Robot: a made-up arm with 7 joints. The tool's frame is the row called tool.
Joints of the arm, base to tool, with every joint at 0 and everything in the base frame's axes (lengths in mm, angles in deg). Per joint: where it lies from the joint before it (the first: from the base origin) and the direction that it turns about. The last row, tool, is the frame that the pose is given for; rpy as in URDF.
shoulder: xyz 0 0 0 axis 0.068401 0.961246 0.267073
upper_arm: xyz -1 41 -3 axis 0.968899 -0.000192 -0.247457
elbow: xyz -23 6 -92 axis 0.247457 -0.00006 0.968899
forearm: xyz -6 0 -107 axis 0.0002 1 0.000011
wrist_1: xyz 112 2 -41 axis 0.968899 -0.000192 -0.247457
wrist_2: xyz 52 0 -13 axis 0.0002 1 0.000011
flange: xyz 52 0 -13 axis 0.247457 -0.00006 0.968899
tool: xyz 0 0 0 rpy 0 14.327 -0.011
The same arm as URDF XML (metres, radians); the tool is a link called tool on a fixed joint. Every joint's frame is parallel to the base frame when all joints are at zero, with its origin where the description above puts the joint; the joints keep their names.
<robot name="arm">
<joint name="tool_fixed" type="fixed"><parent link="link7"/><child link="tool"/><origin xyz="0 0 0" rpy="0 0.2501 -0.0002"/></joint>
<joint name="flange" type="continuous"><parent link="link6"/><child link="link7"/><origin xyz="0.052 0 -0.013"/><axis xyz="0.247497 -0.0001 0.968889"/></joint>
<joint name="wrist_2" type="continuous"><parent link="link5"/><child link="link6"/><origin xyz="0.052 0 -0.013"/><axis xyz="0.0002 1 0"/></joint>
<joint name="wrist_1" type="continuous"><parent link="link4"/><child link="link5"/><origin xyz="0.112 0.002 -0.041"/><axis xyz="0.968889 -0.0002 -0.247497"/></joint>
<joint name="forearm" type="continuous"><parent link="link3"/><child link="link4"/><origin xyz="-0.006 0 -0.107"/><axis xyz="0.0002 1 0"/></joint>
<joint name="elbow" type="continuous"><parent link="link2"/><child link="link3"/><origin xyz="-0.023 0.006 -0.092"/><axis xyz="0.247497 -0.0001 0.968889"/></joint>
<joint name="upper_arm" type="continuous"><parent link="link1"/><child link="link2"/><origin xyz="-0.001 0.041 -0.003"/><axis xyz="0.968889 -0.0002 -0.247497"/></joint>
<joint name="shoulder" type="continuous"><parent link="base_link"/><child link="link1"/><origin xyz="0 0 0"/><axis xyz="0.068403 0.961235 0.26711"/></joint>
<link name="base_link"/>
<link name="link1"/>
<link name="link2"/>
<link name="link3"/>
<link name="link4"/>
<link name="link5"/>
<link name="link6"/>
<link name="link7"/>
<link name="tool"/>
</robot>

